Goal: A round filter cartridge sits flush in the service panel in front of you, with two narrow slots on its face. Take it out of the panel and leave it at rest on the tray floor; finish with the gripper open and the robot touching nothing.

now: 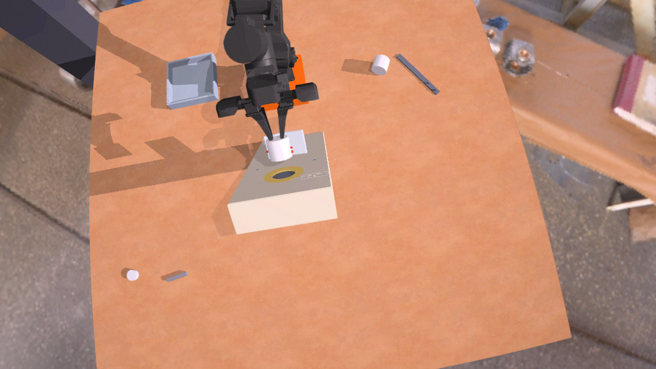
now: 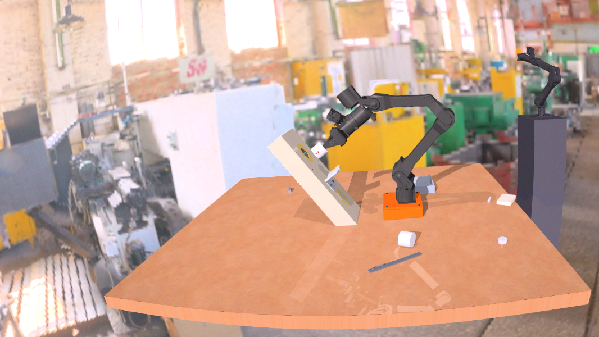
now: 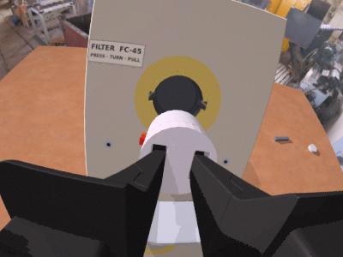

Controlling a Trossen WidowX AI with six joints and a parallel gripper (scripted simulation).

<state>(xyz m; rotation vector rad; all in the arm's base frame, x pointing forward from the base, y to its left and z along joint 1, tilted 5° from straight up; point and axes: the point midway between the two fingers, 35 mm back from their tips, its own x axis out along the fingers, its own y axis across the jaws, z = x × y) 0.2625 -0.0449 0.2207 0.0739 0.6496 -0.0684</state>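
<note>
The white round filter cartridge is 1 cm ahead of my gripper tip and 1 cm below it. The rest, counted from my gripper tip: cream service panel: 3 cm ahead, 10 cm below; white bracket: 2 cm behind, 11 cm below; short grey bar: 19 cm ahead, 39 cm to the right, 25 cm below.
</note>
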